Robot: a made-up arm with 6 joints.
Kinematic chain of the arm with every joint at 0, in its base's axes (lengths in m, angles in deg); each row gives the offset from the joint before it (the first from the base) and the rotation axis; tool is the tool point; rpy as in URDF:
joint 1: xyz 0.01 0 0.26 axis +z
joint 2: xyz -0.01 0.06 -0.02 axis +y
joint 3: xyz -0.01 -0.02 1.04 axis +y
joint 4: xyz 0 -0.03 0.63 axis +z
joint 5: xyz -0.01 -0.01 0 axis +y
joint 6: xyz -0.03 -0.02 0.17 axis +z
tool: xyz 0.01 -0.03 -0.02 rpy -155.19 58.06 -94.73
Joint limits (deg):
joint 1: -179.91..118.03
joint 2: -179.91..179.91
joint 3: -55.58..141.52
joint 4: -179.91..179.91
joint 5: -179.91..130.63
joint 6: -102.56..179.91
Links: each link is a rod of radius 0.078 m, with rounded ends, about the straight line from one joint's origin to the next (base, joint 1, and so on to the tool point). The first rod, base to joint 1, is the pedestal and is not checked.
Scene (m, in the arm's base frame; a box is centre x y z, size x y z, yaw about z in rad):
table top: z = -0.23
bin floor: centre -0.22 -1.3 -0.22 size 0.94 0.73 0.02 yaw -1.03
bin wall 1: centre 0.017 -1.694 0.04 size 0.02 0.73 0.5 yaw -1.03
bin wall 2: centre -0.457 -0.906 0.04 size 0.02 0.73 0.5 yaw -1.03
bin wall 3: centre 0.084 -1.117 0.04 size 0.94 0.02 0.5 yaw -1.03
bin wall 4: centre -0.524 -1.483 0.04 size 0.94 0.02 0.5 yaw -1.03
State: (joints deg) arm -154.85 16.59 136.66 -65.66 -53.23 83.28
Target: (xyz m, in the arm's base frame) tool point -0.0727 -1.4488 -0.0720
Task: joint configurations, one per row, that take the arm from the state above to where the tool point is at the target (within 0.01 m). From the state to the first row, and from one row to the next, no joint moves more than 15 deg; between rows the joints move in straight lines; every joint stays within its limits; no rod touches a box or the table.
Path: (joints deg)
1: -143.36 23.89 124.10 -64.66 -52.38 82.86
2: -131.87 31.19 111.55 -63.66 -51.53 82.45
3: -120.38 38.50 98.99 -62.65 -50.67 82.03
4: -108.89 45.80 86.43 -61.65 -49.82 81.61
5: -97.40 53.10 73.87 -60.65 -48.97 81.20
6: -97.32 64.28 73.36 -60.53 -47.77 81.11
7: -97.24 75.47 72.85 -60.40 -46.57 81.02

